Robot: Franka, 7 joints.
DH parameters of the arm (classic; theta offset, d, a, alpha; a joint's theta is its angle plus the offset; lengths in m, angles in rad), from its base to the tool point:
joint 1: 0 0.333 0 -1.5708
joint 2: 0 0 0 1.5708
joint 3: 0 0.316 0.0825 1.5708
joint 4: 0 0 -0.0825 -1.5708
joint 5: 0 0.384 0 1.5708
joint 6: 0 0 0.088 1.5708
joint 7: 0 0.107 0 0
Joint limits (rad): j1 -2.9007..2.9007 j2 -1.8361..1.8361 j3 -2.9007..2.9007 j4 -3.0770..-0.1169 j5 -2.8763..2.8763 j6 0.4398..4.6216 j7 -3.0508..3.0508
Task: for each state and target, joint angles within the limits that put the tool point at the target. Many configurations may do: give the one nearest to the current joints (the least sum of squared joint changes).
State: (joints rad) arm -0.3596 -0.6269 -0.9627 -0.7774 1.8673 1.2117 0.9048
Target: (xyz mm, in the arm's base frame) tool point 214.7 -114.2 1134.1
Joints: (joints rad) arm -0.0816 -0.0299 -0.6628 -0.5820 2.0224 1.7962 0.9048
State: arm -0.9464 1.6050 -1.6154 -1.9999 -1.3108 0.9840 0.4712
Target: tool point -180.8 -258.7 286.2
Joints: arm -0.6917 1.6126 -1.0719 -2.5060 -0.9427 0.7082 0.4712
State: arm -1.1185 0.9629 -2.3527 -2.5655 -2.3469 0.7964 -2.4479
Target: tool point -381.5 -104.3 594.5
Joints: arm -1.0815 0.8826 -1.9694 -2.5539 -2.4579 0.9085 -2.4479
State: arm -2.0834 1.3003 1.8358 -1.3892 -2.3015 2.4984 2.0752
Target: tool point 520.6 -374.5 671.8
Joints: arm -1.7270 1.1464 1.8796 -1.5508 -2.3024 2.5194 2.0752
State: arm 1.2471 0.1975 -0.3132 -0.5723 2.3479 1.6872 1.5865
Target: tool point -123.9 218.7 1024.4
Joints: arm 1.6073 0.3111 -0.3300 -0.1169 2.2230 0.9532 1.5865
